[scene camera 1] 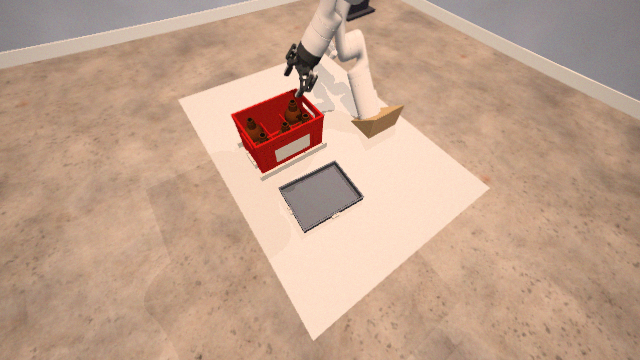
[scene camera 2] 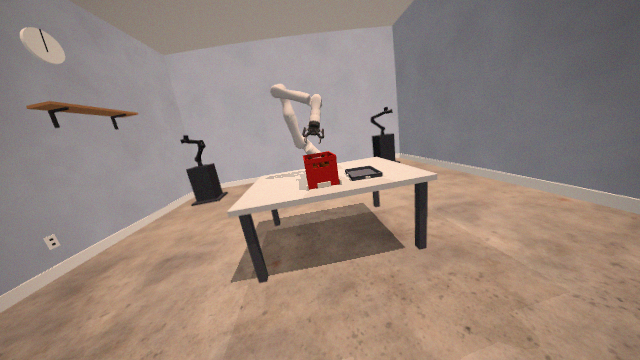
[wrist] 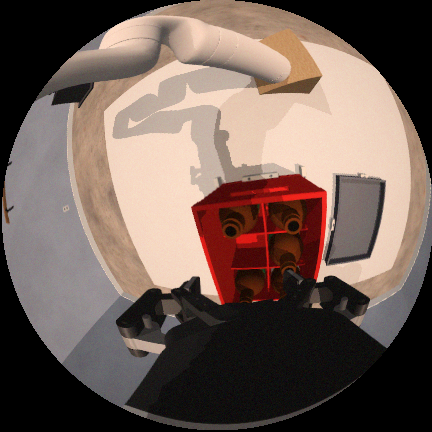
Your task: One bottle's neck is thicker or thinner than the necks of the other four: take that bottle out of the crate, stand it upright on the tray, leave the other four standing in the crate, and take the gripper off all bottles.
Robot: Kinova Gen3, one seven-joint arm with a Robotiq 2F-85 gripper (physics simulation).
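Pixels of known places: gripper, between the fingertips: (scene camera 1: 291,86) (scene camera 2: 312,143) (wrist: 242,283); arm's base, origin of its link: (scene camera 1: 369,115) (wrist: 272,67).
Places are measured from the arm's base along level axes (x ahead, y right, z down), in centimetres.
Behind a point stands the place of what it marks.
The red crate (scene camera 1: 267,156) {x 50.1, y 3.3, z -6.3 cm} (scene camera 2: 321,176) {x 52.6, y 13.5, z -2.0 cm} (wrist: 260,192) {x 26.0, y 10.9, z -7.4 cm} stands on the table and holds five upright brown bottles; its middle-left compartment in the wrist view is empty. The bottle at its upper left there (wrist: 240,216) {x 28.9, y 14.6, z -9.1 cm}, at the back right in scene camera 1 (scene camera 1: 292,114) {x 31.5, y 14.1, z -7.5 cm}, has a neck that looks thicker than the others. The upper-right bottle (wrist: 289,212) {x 29.0, y 7.0, z -10.3 cm} and middle-right bottle (wrist: 287,247) {x 36.7, y 7.6, z -7.8 cm} show clearly; the lower two are partly hidden. My gripper (scene camera 1: 293,83) {x 31.6, y 13.0, z -20.8 cm} (scene camera 2: 313,140) {x 31.6, y 13.0, z -20.8 cm} (wrist: 242,283) {x 31.6, y 13.0, z -20.8 cm} is open and empty, above the crate. The grey tray (scene camera 1: 322,197) {x 41.4, y -17.4, z 4.0 cm} (scene camera 2: 363,173) {x 41.6, y -16.8, z 4.0 cm} (wrist: 356,220) {x 40.6, y -15.5, z 4.0 cm} holds no bottle.
The arm's base stands by a tan wedge-shaped block (scene camera 1: 380,123) {x 1.8, y -7.8, z -2.3 cm} (wrist: 296,62) {x 1.4, y -4.6, z -4.0 cm} on the white table (scene camera 1: 400,200) {x 18.9, y -36.2, z 4.6 cm} (scene camera 2: 280,192) {x 46.5, y 39.0, z 4.6 cm} (wrist: 155,175) {x 17.4, y 39.2, z 4.5 cm}. The crate's raised walls and inner dividers surround the bottles. The tray has a low dark rim and lies beside the crate.
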